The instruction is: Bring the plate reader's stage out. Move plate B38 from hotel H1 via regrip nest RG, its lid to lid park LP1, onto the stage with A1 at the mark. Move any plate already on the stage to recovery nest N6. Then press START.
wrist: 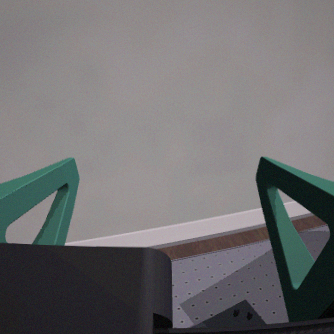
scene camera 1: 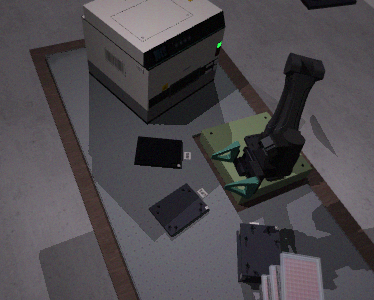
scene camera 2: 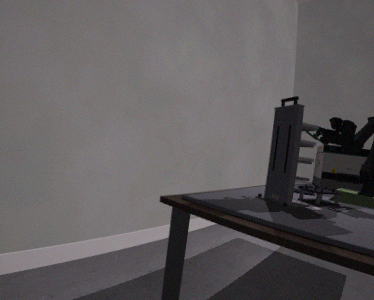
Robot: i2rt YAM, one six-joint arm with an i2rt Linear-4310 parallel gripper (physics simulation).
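Seen in the pictures: gripper, fingertip midpoint: (wrist: 167, 167) (scene camera 1: 217, 171) (scene camera 2: 309, 133); arm's base, link origin: (scene camera 2: 366, 195).
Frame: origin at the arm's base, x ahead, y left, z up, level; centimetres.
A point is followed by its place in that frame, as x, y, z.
Observation:
My gripper (scene camera 1: 221, 172) @(30.2, 17.8, 29.7) (wrist: 167, 167) @(30.2, 17.8, 29.7) is open and empty, its teal fingers apart above the green base's near edge. The plate reader (scene camera 1: 117, 67) @(42.6, -43.3, 12.4) stands at the back, a green light lit; no stage shows outside its front. A black flat nest (scene camera 1: 159, 152) @(34.6, -13.8, -3.6) lies before it, its small label apparently N6. A dark nest with corner pegs (scene camera 1: 179, 210) @(34.8, 10.2, -3.7) lies turned nearby, its label unclear. Another dark pegged nest (scene camera 1: 259, 250) @(16.9, 31.7, 1.3) lies at lower right. Pink plates (scene camera 1: 301, 280) @(23.0, 48.0, 29.7) show at the bottom edge, at the hotel. The hotel tower (scene camera 2: 295, 150) @(19.8, 59.4, 17.4) stands upright with shelves on its far side. Plate B38's label cannot be read.
The arm stands on a green base block (scene camera 1: 220, 131) @(10.7, -15.0, -0.1) at the table's right side. A brown wooden rim (scene camera 1: 92, 192) @(60.4, -5.2, -6.0) borders the perforated table top. The hotel's handle (scene camera 2: 290, 100) @(25.4, 56.8, 38.0) rises above its tower. A plain wall (wrist: 165, 75) fills the upper wrist view.

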